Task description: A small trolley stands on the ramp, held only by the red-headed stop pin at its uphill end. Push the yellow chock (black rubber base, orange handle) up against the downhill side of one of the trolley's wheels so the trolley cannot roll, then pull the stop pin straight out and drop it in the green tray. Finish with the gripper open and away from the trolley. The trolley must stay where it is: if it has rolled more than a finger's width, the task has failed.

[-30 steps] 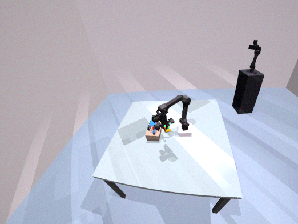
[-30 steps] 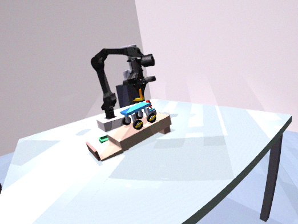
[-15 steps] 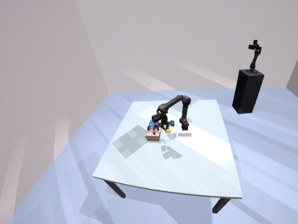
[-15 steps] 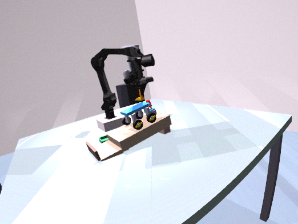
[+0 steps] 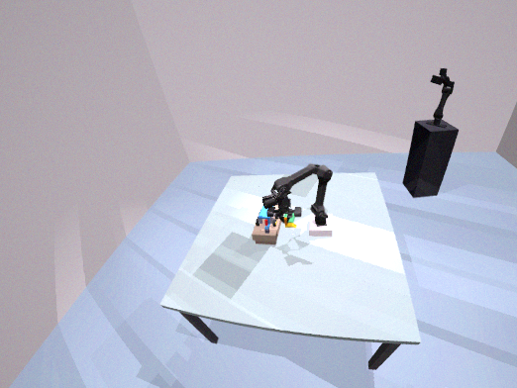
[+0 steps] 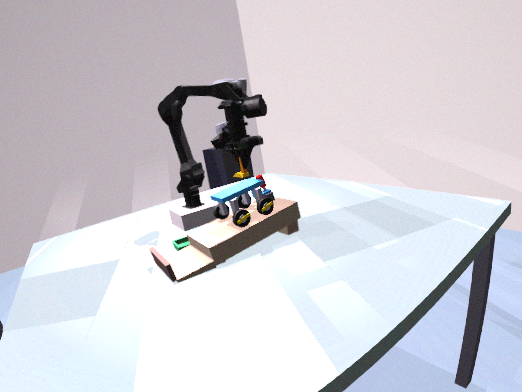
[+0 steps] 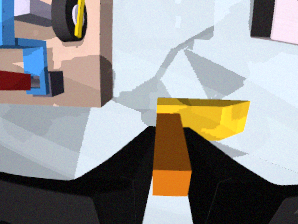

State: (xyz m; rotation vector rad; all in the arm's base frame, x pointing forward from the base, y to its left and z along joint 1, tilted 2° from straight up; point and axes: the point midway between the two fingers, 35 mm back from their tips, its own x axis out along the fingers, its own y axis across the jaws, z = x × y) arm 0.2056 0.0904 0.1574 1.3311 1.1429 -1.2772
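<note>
The red-headed stop pin is 12 cm ahead of my gripper tip, 5 cm below it and 3 cm to the right of it. Also, from my gripper tip: blue-topped trolley (13 cm to the right, 13 cm ahead, 6 cm below); then wooden ramp (13 cm to the right, 13 cm below, 13 cm ahead); then yellow chock (2 cm behind, 1 cm below).
</note>
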